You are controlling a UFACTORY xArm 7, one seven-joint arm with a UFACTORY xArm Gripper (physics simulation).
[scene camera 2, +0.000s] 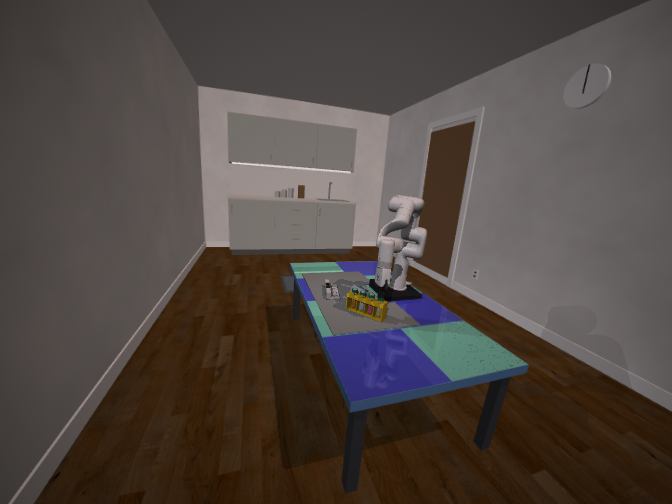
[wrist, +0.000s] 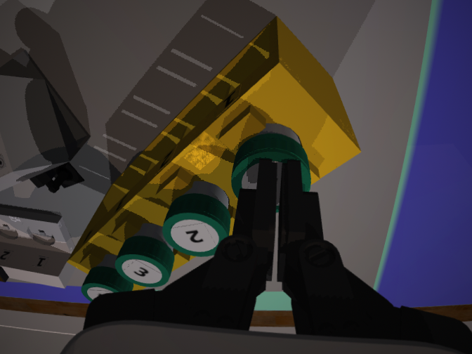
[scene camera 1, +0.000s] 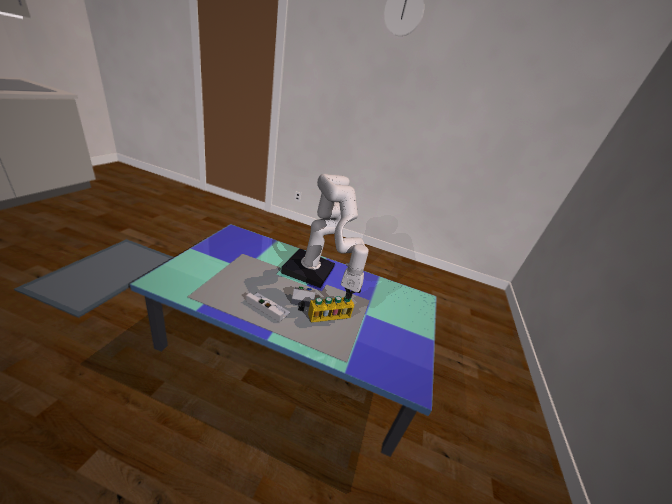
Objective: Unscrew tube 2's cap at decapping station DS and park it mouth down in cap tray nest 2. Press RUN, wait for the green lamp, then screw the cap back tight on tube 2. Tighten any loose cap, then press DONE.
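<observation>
My gripper [scene camera 1: 349,294] [scene camera 2: 384,289] [wrist: 278,186] is shut and empty. Its fingertips overlap the end cap [wrist: 245,161] of the yellow rack [scene camera 1: 311,311] [wrist: 312,87] in the wrist view; whether they touch it is unclear, and its number is hidden. Cap 2 [wrist: 194,237], green with a white top, sits beside it in the rack row, left of the fingers. A white tray [scene camera 1: 277,311] [wrist: 22,259] marked 1 and 2 lies left of the rack; small dark green and brown spots show on it in scene camera 1. The decapping station, RUN, DONE and lamp cannot be told clearly.
Cap 3 [wrist: 142,271] and a partly hidden cap [wrist: 102,291] continue the rack row. A pale tilted panel [scene camera 1: 303,294] and a small black part [scene camera 1: 301,307] [wrist: 56,178] stand between tray and rack. The black robot base [scene camera 1: 293,269] is behind them on the table.
</observation>
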